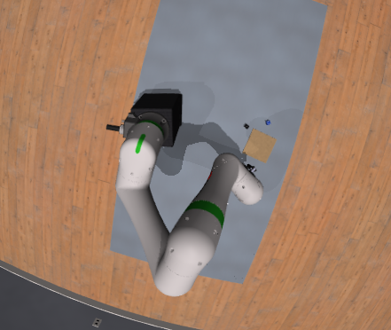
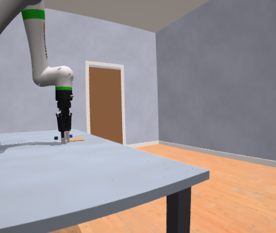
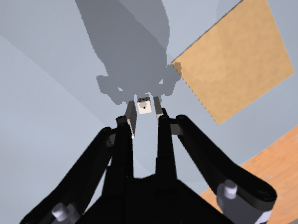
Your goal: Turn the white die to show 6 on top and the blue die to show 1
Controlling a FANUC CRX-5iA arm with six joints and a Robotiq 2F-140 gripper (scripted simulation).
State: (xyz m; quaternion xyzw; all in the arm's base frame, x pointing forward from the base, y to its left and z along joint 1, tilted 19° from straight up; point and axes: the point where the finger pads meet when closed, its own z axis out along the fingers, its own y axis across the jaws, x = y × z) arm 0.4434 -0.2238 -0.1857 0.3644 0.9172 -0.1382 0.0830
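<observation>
My gripper is now 3 cm above the white die. Round my hand: blue die: 26 cm to the left, 9 cm ahead, 3 cm below; black die: 22 cm to the left, 3 cm below, 2 cm behind; tan mat: 13 cm to the left, 7 cm ahead, 3 cm below.
</observation>
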